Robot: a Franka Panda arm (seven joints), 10 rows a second.
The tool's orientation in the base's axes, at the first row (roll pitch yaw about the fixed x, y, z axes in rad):
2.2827 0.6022 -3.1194
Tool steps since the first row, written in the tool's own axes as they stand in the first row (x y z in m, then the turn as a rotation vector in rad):
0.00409 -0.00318 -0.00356 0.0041 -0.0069 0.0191
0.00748 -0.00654 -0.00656 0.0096 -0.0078 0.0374
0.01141 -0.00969 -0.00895 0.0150 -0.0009 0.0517
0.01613 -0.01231 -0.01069 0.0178 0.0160 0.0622
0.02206 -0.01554 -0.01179 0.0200 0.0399 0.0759
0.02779 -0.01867 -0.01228 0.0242 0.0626 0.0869
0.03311 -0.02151 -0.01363 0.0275 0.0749 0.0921
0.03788 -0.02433 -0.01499 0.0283 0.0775 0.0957
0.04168 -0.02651 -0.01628 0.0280 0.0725 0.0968
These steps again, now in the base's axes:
-0.00322 -0.00485 -0.00238 0.0064 0.0101 -0.0169
-0.00558 -0.00937 -0.00479 0.0088 0.0234 -0.0304
-0.00827 -0.01329 -0.00769 0.0063 0.0387 -0.0369
-0.01161 -0.01640 -0.01106 0.0002 0.0576 -0.0336
-0.01545 -0.01943 -0.01584 -0.0074 0.0834 -0.0273
-0.01896 -0.02192 -0.02078 -0.0170 0.1063 -0.0214
-0.02256 -0.02488 -0.02484 -0.0233 0.1182 -0.0184
-0.02572 -0.02782 -0.02857 -0.0239 0.1226 -0.0192
-0.02834 -0.03028 -0.03139 -0.0210 0.1202 -0.0227

